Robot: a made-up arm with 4 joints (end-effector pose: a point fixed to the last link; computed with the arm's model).
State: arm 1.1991 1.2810 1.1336 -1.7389
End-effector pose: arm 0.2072 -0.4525 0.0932 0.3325 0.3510 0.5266
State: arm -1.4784 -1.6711 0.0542 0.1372
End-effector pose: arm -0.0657 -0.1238 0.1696 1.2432 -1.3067 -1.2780
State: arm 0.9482 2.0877 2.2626 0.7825
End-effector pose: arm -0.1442 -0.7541 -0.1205 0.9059 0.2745 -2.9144
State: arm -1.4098 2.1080 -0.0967 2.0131
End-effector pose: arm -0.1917 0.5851 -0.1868 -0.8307 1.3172 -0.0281
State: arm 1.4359 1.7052 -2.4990 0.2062
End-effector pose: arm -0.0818 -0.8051 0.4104 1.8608 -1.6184 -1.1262
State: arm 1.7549 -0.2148 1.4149 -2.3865
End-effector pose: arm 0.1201 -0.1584 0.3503 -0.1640 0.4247 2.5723
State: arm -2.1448 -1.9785 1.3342 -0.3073
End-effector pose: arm -0.3811 0.0942 0.1334 -1.2790 2.5780 1.0404
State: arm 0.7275 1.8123 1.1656 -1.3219
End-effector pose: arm 0.1379 -0.4521 -0.2236 0.8127 0.5881 -0.2818
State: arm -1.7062 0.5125 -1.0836 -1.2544
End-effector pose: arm 0.1267 0.5969 0.1394 0.6167 -0.3200 1.7219
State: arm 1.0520 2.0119 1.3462 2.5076
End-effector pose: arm -0.1824 -0.5649 0.0515 0.6235 -0.3973 1.7475
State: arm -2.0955 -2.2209 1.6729 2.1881
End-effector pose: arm -0.1833 0.0911 0.0855 -2.6751 0.0729 -0.0976
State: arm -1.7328 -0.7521 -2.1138 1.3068
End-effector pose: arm 0.2593 -0.0111 -0.0328 -0.5210 -0.0153 -1.9909
